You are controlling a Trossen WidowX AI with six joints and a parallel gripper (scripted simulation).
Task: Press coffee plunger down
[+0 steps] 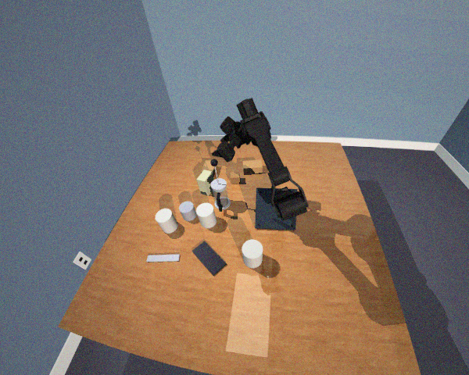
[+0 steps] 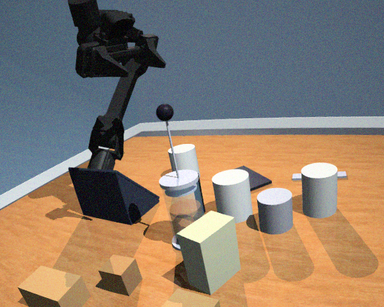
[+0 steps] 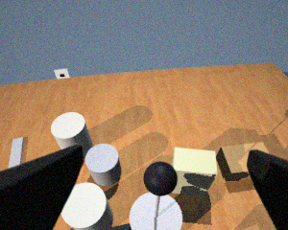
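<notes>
The coffee press is 22 cm below my gripper tip, 2 cm ahead of it and 1 cm to the left of it. From my gripper tip the other things lie so: pale yellow box (30 cm below, 12 cm ahead, 10 cm to the right).
</notes>
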